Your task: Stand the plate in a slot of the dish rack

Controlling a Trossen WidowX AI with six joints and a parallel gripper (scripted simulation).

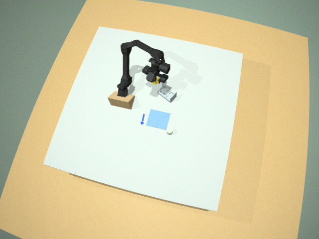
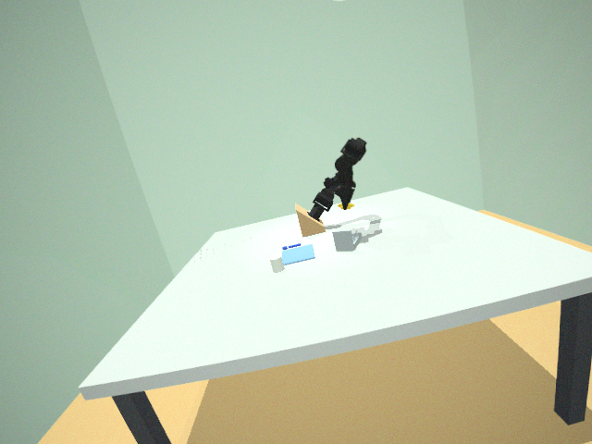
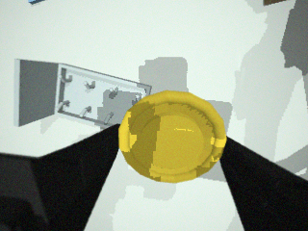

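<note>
Right now my gripper tip is 90 mm short of the dish rack, 30 mm to the left of it and 100 mm above it. Also, from my gripper tip: light blue mat 70 mm ahead, 240 mm to the right, 120 mm below; yellow plate 10 mm above; blue spoon 40 mm behind, 270 mm to the right, 120 mm below.
</note>
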